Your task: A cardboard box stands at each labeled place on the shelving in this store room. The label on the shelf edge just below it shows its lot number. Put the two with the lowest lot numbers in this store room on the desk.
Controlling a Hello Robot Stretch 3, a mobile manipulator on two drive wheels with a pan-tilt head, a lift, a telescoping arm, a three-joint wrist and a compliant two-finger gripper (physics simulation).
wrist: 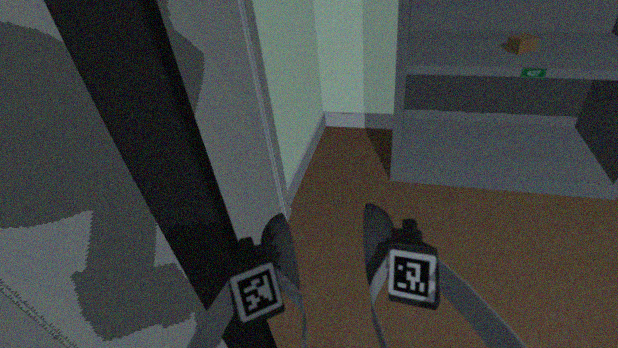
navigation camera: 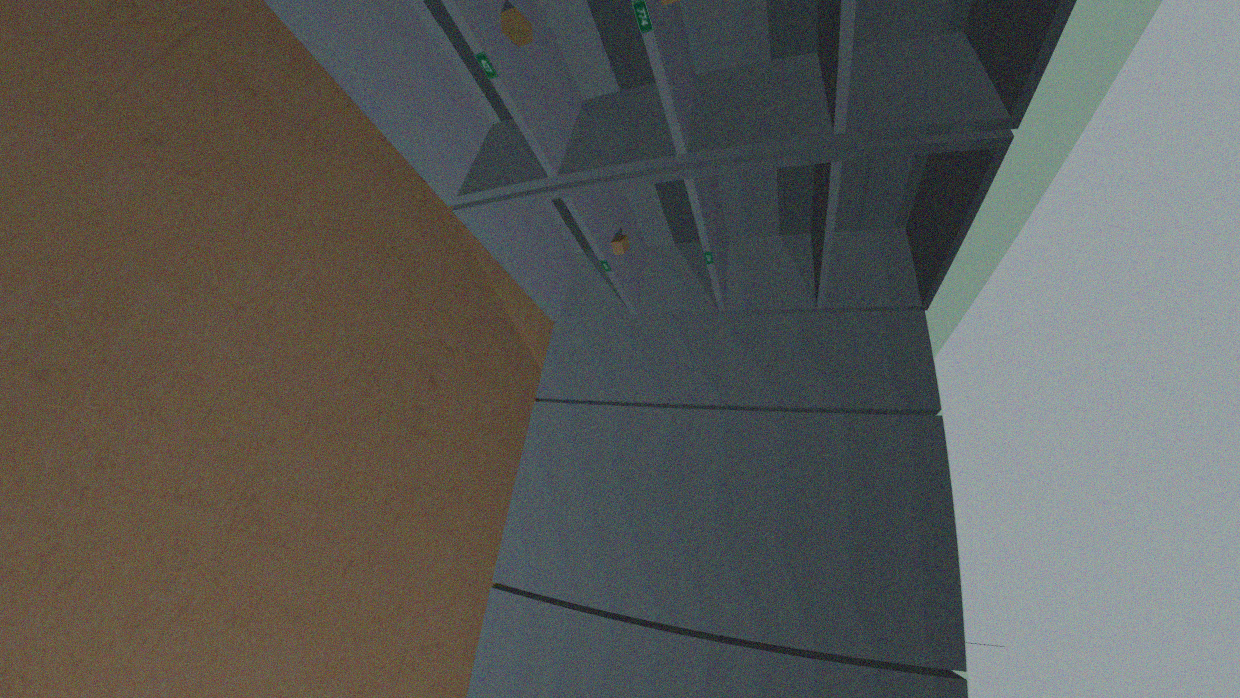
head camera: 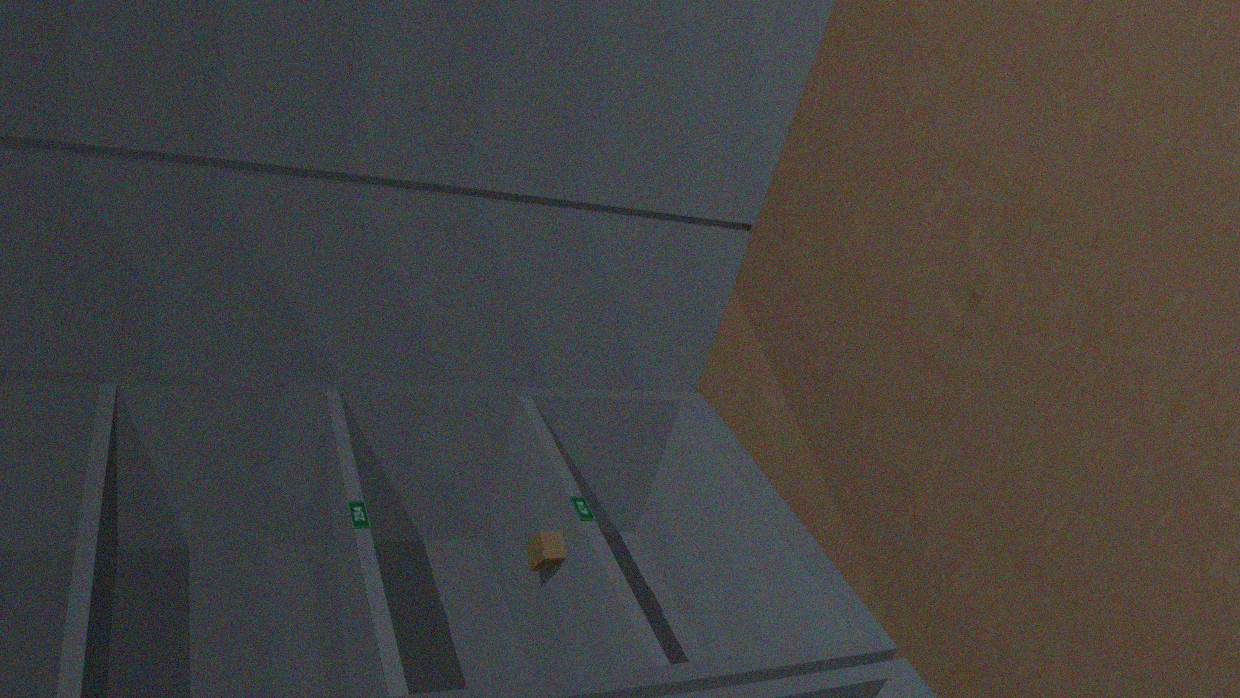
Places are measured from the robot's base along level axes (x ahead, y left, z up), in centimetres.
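Pixels of known places: gripper, fingertip midpoint: (wrist: 327, 235).
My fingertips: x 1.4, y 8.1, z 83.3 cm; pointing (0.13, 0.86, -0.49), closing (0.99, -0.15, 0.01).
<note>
For each thing: its top centre in the pictures, then the offset to it from my fingertips. "spot": a spot on its surface instead. Level surfaces: height alone.
- small cardboard box, middle of its top: (navigation camera: 524, 25) (wrist: 523, 36) dx +96.3, dy +92.4, dz -24.9 cm
- green label, surface spot: (wrist: 534, 72) spot: dx +88.5, dy +75.5, dz -31.3 cm
- blurred label, surface spot: (head camera: 582, 508) spot: dx +172.0, dy +33.3, dz -31.4 cm
- brown floor, its level: dz -83.2 cm
My gripper (wrist: 327, 235) is open and empty in the wrist view. A small cardboard box (wrist: 522, 44) stands on the shelving (wrist: 465, 73) at the upper right, above a green label (wrist: 534, 72) that seems to read 407. In the head view, turned sideways, a box (head camera: 547, 548) stands by a blurred label (head camera: 582, 508); another label (head camera: 359, 514), perhaps 254 or 294, has no box visible above it. The navigation view shows boxes (navigation camera: 516, 27) (navigation camera: 619, 244) by labels (navigation camera: 485, 65) (navigation camera: 605, 266), and a label (navigation camera: 642, 16) like 774. The desk cannot be made out.
A black bar (wrist: 145, 135) crosses the left of the wrist view, beside patchy grey surfaces. Pale green walls (wrist: 342, 60) meet in a corner behind brown floor (wrist: 340, 165). Tall grey panels (navigation camera: 728, 511) adjoin the shelving in the navigation view.
</note>
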